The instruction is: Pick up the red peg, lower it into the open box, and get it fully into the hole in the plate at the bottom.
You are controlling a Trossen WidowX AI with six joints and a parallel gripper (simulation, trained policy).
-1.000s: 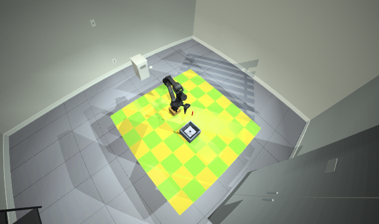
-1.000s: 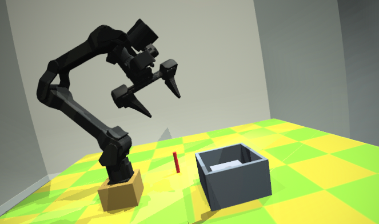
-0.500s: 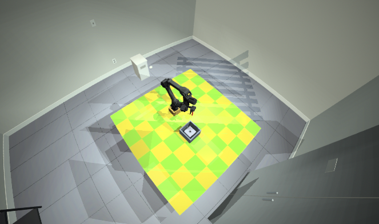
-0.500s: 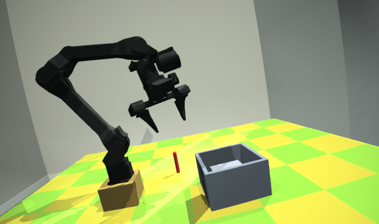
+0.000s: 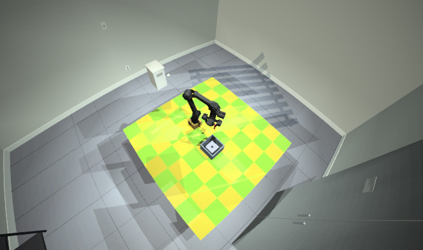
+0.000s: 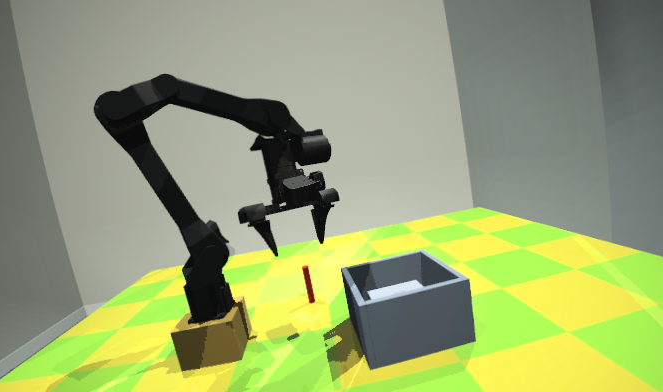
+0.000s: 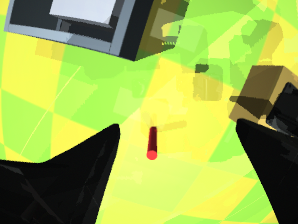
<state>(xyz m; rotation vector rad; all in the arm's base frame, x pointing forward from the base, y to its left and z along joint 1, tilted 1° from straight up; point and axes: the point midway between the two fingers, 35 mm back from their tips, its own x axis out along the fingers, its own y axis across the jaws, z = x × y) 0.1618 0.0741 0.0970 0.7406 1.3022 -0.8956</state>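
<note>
Right now the red peg is 10 mm behind my gripper tip, 70 mm to the left of it and 100 mm below it. Also, from my gripper tip: grey box 160 mm ahead, 90 mm to the right, 110 mm below; white plate 160 mm ahead, 90 mm to the right, 90 mm below.
</note>
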